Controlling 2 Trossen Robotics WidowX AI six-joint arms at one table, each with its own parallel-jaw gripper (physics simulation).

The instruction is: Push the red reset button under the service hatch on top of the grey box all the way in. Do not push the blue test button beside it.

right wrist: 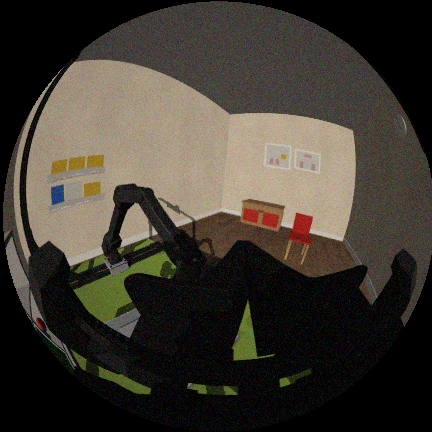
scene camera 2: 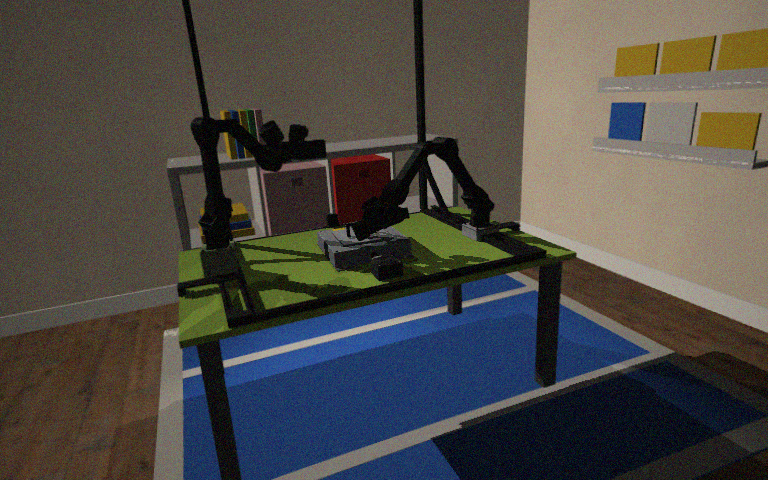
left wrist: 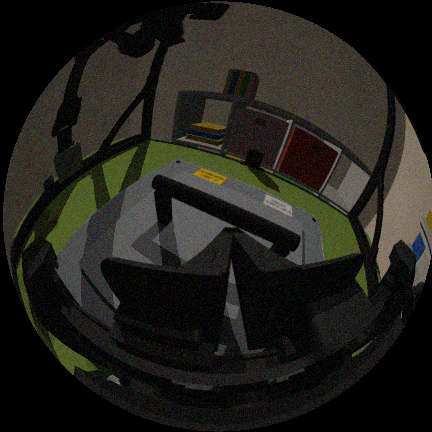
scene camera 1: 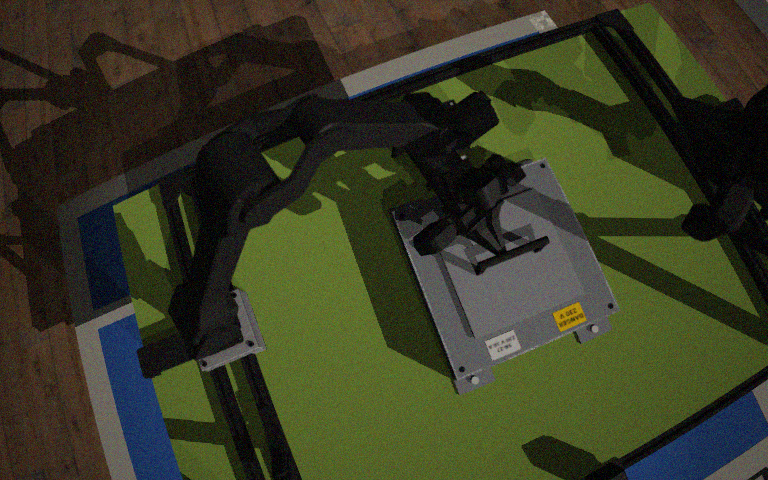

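The grey box stands on the green table. Its flat hatch lies over the top, with a black bar handle across it. The red and blue buttons do not show; the hatch and left arm hide parts of the box top. My left gripper is shut and empty, low over the hatch, with its tips close beside the handle; contact is unclear. My right gripper is shut and empty, high above the table, away from the box.
The box carries a yellow danger label and a white label. A black block is at the box's near side in scene camera 2. A small black object stands by the table's far edge.
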